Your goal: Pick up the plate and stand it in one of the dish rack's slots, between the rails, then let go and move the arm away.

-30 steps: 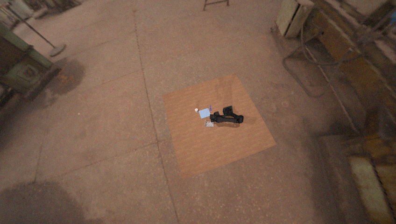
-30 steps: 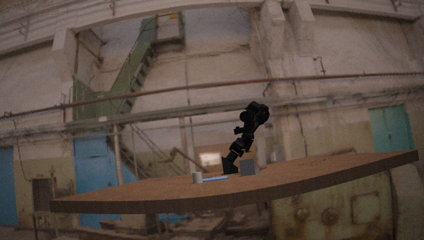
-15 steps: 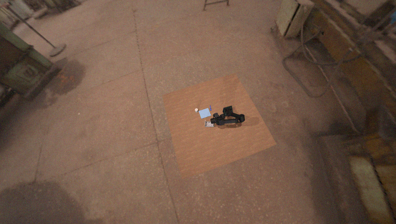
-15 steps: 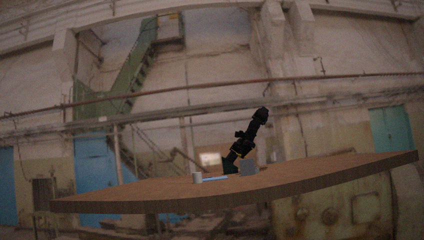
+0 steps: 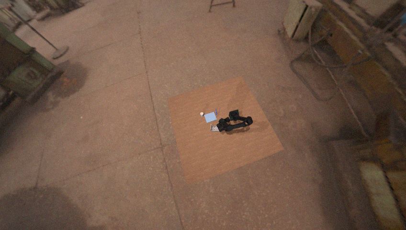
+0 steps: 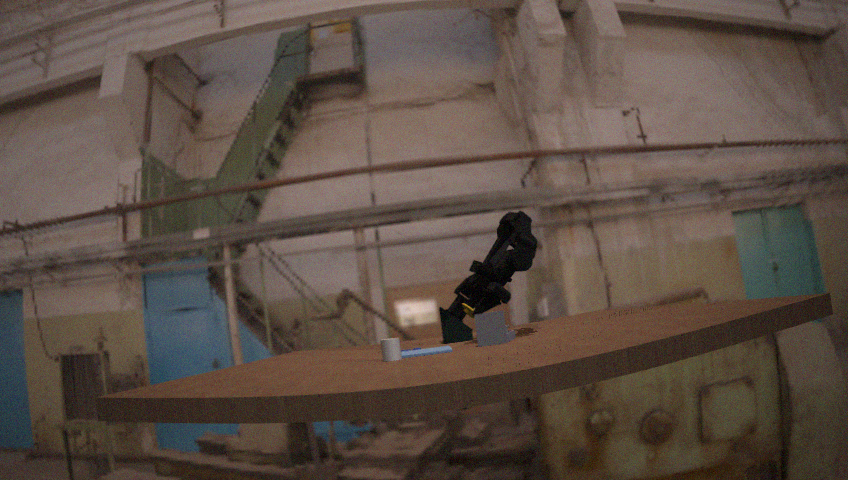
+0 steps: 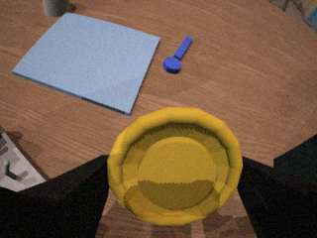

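Now: gripper tip 100 mm short of the dish rack, 60 mm to the right of it and 60 mm above it. Round my gripper tip: light blue mat: 120 mm ahead, 120 mm to the right, 80 mm below; small blue object: 20 mm ahead, 170 mm to the right, 80 mm below; yellow plate: 10 mm to the left.
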